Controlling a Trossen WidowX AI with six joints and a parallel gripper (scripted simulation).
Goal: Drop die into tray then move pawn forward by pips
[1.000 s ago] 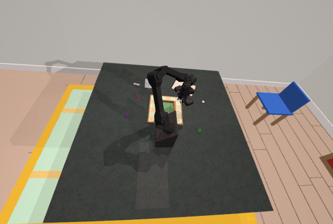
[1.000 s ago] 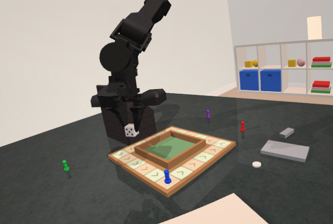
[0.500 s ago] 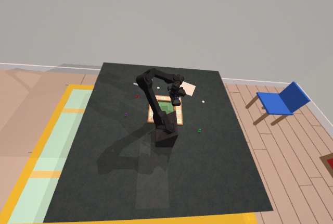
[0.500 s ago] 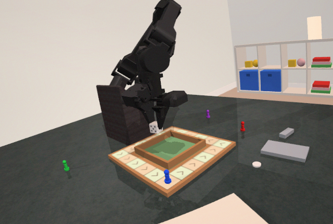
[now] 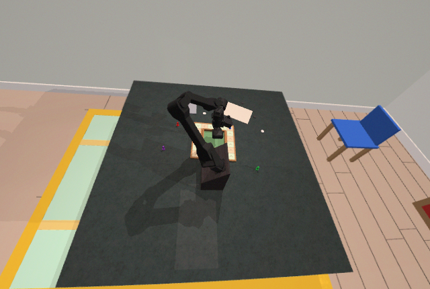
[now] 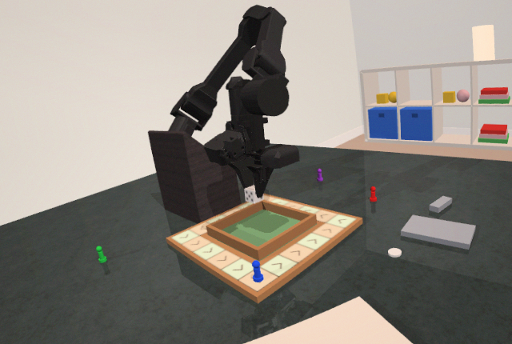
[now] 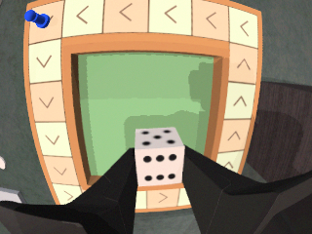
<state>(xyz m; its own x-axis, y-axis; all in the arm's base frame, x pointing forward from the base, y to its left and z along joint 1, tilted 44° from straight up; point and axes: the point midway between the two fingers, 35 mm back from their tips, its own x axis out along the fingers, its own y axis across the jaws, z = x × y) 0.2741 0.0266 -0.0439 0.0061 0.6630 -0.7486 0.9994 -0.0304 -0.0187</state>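
The blue pawn is 110 mm ahead of my gripper tip, 120 mm to the right of it and 60 mm below it. The rest, counted from my gripper tip: dice tray: 80 mm below; red pawn: 130 mm ahead, 250 mm to the left, 70 mm below; white die: right at my gripper tip.
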